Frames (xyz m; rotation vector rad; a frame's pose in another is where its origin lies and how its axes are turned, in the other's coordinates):
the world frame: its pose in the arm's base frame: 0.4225 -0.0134 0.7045 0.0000 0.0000 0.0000
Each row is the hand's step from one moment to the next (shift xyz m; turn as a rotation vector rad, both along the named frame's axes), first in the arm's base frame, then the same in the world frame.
Working: the arm's base frame: its pose in the world frame: -0.4225 0.0134 -0.7045 0.0000 0.0000 0.0000

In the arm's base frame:
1: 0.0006 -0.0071 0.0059 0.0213 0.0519 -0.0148
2: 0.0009 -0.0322 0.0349 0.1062 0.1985 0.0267
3: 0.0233 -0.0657 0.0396 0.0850 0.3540 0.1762
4: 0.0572 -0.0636 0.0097 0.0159 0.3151 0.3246
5: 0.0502 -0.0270 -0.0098 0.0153 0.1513 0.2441
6: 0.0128 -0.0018 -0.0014 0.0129 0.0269 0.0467
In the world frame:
1: 0.0006 -0.0071 0.0059 0.0213 0.0519 -0.0148
2: 0.0009 -0.0322 0.0349 0.1062 0.1985 0.0267
3: 0.0233 -0.0657 0.0396 0.0850 0.3540 0.1762
4: 0.0572 -0.0636 0.0097 0.0159 0.3151 0.3246
5: 0.0502 -0.0270 -0.0098 0.0153 0.1513 0.2441
6: 0.0128 -0.0018 -0.0014 0.0129 0.0269 0.0467

